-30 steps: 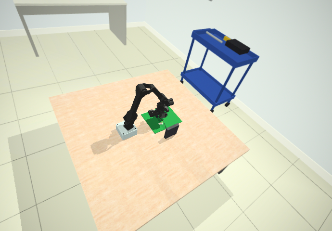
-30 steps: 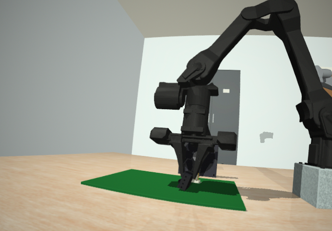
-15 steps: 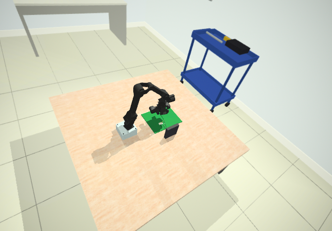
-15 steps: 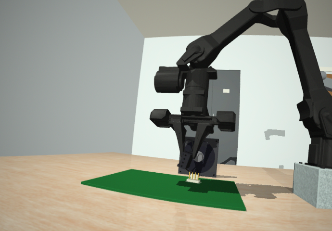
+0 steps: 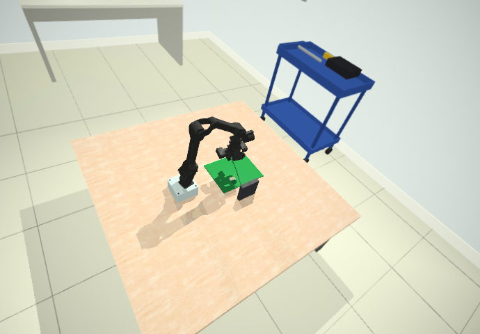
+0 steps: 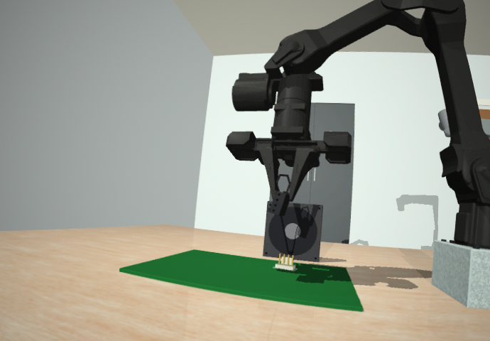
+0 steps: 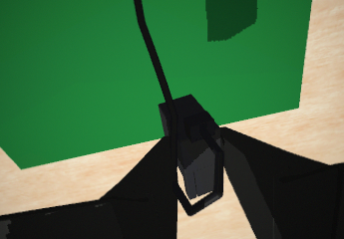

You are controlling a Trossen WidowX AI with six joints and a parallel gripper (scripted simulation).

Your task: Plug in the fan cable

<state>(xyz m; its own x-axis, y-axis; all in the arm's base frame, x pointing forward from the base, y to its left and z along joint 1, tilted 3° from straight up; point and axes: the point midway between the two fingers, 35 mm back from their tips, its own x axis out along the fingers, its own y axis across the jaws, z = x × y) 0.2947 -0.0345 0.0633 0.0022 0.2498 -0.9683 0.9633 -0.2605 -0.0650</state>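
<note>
Right now my gripper tip is 40 mm short of the green board, 40 mm to the left of it and 130 mm above it. Round my gripper tip: white four-pin header (20 mm behind, 80 mm to the right, 120 mm below); black fan (40 mm behind, 220 mm to the right, 60 mm below); black plug (10 mm to the left).
</note>
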